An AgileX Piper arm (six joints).
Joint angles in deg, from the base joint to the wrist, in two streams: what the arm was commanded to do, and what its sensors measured. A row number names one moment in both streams.
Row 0, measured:
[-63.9 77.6 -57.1 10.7 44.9 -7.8]
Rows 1 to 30, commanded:
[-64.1 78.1 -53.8 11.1 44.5 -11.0]
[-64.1 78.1 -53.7 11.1 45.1 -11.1]
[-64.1 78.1 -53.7 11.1 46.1 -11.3]
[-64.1 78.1 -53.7 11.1 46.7 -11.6]
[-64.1 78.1 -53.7 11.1 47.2 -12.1]
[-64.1 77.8 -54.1 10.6 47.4 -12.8]
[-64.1 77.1 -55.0 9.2 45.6 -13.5]
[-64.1 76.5 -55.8 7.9 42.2 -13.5]
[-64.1 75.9 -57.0 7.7 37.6 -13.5]
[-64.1 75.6 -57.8 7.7 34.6 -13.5]
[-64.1 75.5 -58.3 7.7 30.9 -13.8]
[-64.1 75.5 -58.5 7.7 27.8 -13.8]
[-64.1 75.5 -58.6 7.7 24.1 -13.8]
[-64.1 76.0 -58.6 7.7 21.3 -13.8]
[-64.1 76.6 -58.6 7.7 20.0 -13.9]
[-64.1 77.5 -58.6 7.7 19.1 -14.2]
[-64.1 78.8 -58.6 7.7 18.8 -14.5]
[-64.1 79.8 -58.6 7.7 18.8 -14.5]
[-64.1 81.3 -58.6 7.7 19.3 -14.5]
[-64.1 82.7 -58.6 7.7 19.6 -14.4]
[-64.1 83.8 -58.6 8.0 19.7 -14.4]
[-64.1 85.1 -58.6 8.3 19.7 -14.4]
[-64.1 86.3 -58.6 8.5 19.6 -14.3]
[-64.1 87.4 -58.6 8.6 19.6 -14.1]
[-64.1 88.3 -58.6 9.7 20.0 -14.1]
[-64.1 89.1 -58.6 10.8 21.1 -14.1]
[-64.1 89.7 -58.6 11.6 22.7 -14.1]
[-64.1 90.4 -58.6 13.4 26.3 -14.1]
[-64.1 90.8 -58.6 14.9 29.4 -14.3]
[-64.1 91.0 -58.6 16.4 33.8 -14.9]
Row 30, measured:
[-63.9 89.6 -58.7 11.3 22.0 -14.0]
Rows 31 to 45, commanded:
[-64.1 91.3 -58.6 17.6 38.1 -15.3]
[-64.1 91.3 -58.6 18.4 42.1 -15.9]
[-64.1 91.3 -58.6 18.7 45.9 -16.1]
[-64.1 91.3 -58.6 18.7 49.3 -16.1]
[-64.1 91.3 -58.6 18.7 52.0 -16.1]
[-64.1 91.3 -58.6 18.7 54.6 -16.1]
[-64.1 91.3 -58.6 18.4 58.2 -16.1]
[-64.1 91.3 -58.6 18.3 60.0 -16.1]
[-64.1 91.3 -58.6 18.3 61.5 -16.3]
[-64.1 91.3 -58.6 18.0 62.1 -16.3]
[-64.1 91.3 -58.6 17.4 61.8 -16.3]
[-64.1 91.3 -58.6 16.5 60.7 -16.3]
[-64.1 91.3 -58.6 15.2 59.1 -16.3]
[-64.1 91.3 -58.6 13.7 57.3 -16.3]
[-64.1 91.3 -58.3 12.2 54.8 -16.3]
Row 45, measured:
[-63.9 91.5 -58.7 17.1 59.1 -15.8]
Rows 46 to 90, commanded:
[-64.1 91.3 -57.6 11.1 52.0 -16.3]
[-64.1 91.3 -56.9 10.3 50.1 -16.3]
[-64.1 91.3 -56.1 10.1 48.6 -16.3]
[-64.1 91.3 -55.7 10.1 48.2 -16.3]
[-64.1 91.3 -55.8 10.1 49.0 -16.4]
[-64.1 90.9 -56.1 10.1 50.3 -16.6]
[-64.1 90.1 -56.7 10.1 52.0 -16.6]
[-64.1 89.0 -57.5 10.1 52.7 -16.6]
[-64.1 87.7 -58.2 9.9 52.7 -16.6]
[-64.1 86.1 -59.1 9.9 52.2 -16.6]
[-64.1 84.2 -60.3 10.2 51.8 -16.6]
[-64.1 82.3 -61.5 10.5 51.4 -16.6]
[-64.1 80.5 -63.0 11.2 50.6 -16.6]
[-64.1 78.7 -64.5 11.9 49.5 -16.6]
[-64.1 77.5 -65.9 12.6 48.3 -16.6]
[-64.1 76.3 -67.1 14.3 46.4 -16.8]
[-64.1 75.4 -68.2 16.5 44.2 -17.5]
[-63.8 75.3 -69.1 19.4 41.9 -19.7]
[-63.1 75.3 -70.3 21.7 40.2 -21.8]
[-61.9 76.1 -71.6 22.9 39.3 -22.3]
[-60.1 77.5 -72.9 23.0 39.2 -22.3]
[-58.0 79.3 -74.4 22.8 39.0 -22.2]
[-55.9 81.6 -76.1 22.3 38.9 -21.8]
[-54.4 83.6 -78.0 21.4 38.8 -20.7]
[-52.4 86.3 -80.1 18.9 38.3 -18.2]
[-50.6 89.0 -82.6 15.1 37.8 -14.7]
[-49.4 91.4 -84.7 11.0 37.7 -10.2]
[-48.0 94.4 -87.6 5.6 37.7 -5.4]
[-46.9 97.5 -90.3 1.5 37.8 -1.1]
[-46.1 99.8 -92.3 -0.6 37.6 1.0]
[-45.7 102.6 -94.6 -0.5 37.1 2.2]
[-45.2 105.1 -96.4 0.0 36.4 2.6]
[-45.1 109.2 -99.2 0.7 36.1 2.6]
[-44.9 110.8 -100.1 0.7 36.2 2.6]
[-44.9 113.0 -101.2 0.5 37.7 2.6]
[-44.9 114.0 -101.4 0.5 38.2 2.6]
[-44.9 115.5 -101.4 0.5 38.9 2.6]
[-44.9 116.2 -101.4 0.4 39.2 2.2]
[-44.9 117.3 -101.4 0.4 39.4 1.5]
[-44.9 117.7 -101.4 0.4 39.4 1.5]
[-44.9 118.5 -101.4 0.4 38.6 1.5]
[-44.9 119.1 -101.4 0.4 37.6 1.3]
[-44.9 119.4 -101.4 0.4 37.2 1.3]
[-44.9 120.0 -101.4 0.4 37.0 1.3]
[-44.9 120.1 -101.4 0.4 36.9 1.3]
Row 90, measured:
[-45.0 119.3 -101.1 1.1 37.0 1.9]
